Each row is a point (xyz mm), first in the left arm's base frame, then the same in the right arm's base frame.
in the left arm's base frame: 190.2 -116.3 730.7
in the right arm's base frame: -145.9 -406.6 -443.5
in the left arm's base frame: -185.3 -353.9 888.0
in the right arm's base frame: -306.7 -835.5 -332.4
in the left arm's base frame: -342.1 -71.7 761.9
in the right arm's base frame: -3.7 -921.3 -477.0
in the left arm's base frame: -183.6 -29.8 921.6
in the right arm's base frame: -143.4 -800.5 -612.1
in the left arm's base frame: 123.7 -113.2 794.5
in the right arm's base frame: -175.6 -485.2 -481.4
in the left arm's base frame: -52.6 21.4 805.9
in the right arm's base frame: -59.2 -640.7 -589.2
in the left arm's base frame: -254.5 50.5 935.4
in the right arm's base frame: -88.4 -861.9 -681.9
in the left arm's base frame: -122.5 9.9 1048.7
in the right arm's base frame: -233.8 -766.3 -722.2
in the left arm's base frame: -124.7 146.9 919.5
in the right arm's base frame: -54.0 -720.8 -754.7
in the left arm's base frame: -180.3 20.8 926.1
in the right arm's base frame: -118.1 -792.0 -655.5
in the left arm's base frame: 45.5 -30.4 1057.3
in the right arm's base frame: -308.2 -611.5 -701.7
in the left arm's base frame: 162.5 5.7 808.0
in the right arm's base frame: -126.6 -435.8 -586.3
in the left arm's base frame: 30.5 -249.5 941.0
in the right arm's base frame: -343.1 -626.6 -456.1
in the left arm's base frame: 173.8 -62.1 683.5
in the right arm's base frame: -73.7 -404.5 -458.1
